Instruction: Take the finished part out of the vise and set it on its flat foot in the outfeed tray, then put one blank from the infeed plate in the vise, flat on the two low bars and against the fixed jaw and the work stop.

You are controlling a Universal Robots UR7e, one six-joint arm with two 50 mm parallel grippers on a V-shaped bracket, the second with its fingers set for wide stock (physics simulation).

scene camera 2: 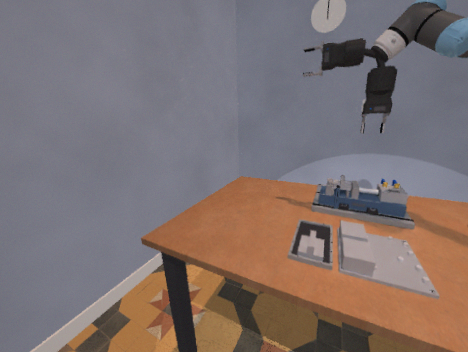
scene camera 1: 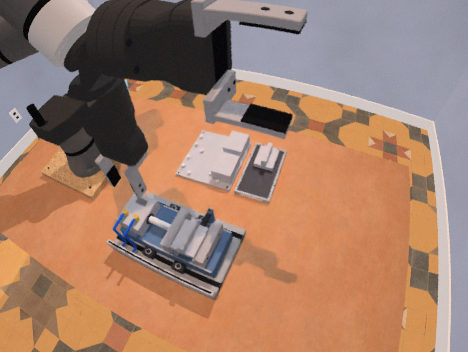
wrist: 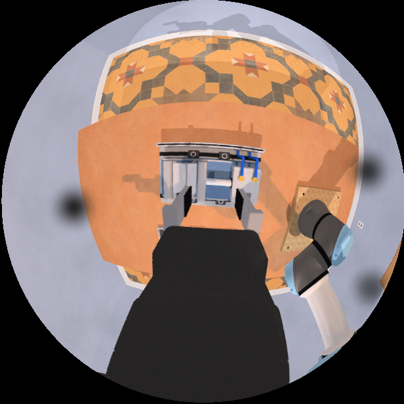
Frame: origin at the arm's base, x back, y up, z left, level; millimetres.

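Seen in the pictures: hand at its tool point: (scene camera 2: 372,127) (scene camera 1: 125,180); arm's base at its link origin: (scene camera 1: 90,159).
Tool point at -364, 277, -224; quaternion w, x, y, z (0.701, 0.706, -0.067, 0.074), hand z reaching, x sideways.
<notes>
Offsets run from my tool point to a thing's middle, as dx, dy, dz. "spot": to the spot under its first point.
The vise @[-17, -249, +20] (scene camera 1: 223,253) (scene camera 2: 357,204) (wrist: 217,167) holds the finished part @[-72, -201, +5] (scene camera 1: 189,238) (wrist: 182,176), a pale ribbed block, between its jaws. My downward gripper (scene camera 1: 126,181) (scene camera 2: 372,131) (wrist: 214,197) is open and empty, high above the vise side of the table. The second gripper (scene camera 1: 295,75) (scene camera 2: 306,62) points sideways, open and empty. The infeed plate @[-50, -294, +303] (scene camera 1: 195,165) (scene camera 2: 392,267) carries two pale blanks, one @[-111, -272, +346] (scene camera 1: 236,142) @[-96, -272, +257] (scene camera 2: 354,231) beside the other (scene camera 1: 226,165) (scene camera 2: 357,256). The outfeed tray (scene camera 1: 255,184) (scene camera 2: 310,262) holds another pale ribbed part @[-206, -275, +321] (scene camera 1: 266,157) (scene camera 2: 311,246) near one end.
A dark upright post @[spot: -100, -203, +60] (scene camera 1: 207,217) stands at the vise's side by the jaws. Blue hoses (scene camera 1: 120,227) (wrist: 242,165) with yellow fittings rise at its other end. The arm's base stands on a speckled board (scene camera 1: 85,187) (wrist: 297,242). The tray lies beside the infeed plate.
</notes>
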